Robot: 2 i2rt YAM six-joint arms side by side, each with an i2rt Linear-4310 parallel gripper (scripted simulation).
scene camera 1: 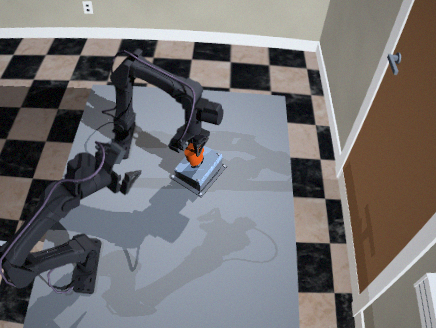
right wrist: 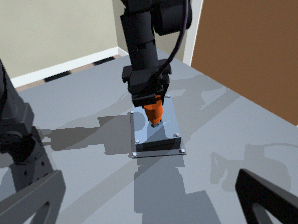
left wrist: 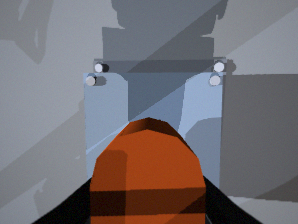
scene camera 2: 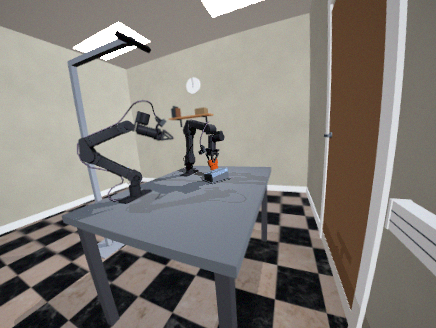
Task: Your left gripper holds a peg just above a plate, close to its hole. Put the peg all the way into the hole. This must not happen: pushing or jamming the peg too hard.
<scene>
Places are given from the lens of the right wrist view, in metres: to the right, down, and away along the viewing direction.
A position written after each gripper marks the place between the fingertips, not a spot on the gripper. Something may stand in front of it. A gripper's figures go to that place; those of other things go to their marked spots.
left gripper (right wrist: 153, 105): 0.01, -0.01, 0.43
right gripper (right wrist: 150, 178): 0.00, 0.04, 0.10
</scene>
